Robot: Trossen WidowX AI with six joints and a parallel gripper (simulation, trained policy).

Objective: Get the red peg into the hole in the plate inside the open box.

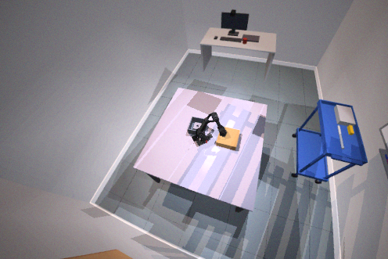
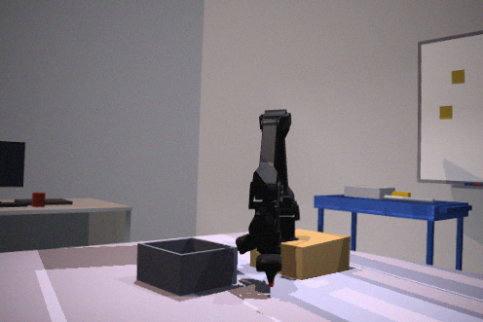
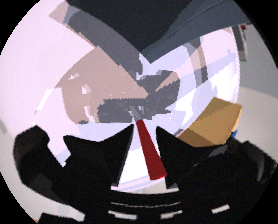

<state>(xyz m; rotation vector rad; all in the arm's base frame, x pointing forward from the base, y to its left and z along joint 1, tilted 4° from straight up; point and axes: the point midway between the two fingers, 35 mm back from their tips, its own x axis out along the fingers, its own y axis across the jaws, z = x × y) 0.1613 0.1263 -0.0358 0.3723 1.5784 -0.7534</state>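
My gripper tip is 17 cm short of the plate, 14 cm to the left of it and 3 cm below it. Also, from my gripper tip: grey box (17 cm ahead, 14 cm to the right, 1 cm above); red peg (2 cm above, 1 cm to the left).
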